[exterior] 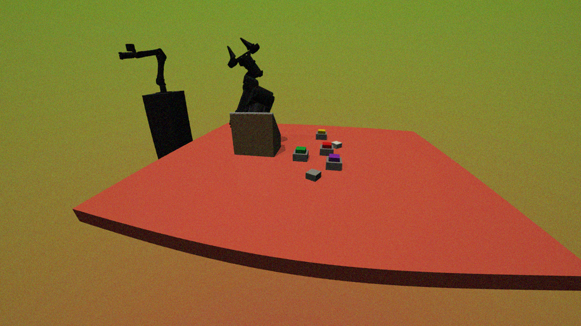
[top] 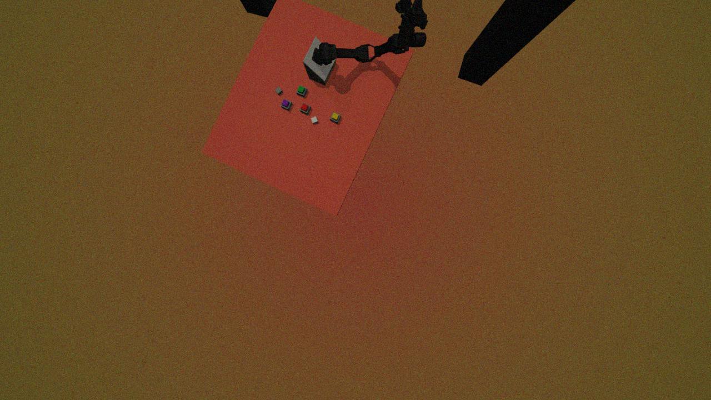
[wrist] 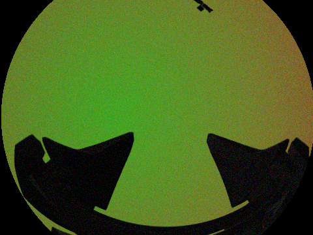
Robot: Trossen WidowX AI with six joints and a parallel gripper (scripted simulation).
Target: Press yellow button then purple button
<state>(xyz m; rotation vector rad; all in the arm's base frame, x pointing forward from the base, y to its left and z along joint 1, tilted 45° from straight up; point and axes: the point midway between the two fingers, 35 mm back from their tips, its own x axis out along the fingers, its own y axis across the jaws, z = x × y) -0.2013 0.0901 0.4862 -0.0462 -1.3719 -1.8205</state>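
My gripper tip is now 440 mm short of the yellow button, 230 mm to the left of it and 420 mm above it. The rest, counted from my gripper tip: red button (440 mm ahead, 420 mm to the right, 420 mm below); green button (350 mm ahead, 470 mm to the right, 420 mm below); white block (490 mm ahead, 350 mm to the right, 440 mm below).
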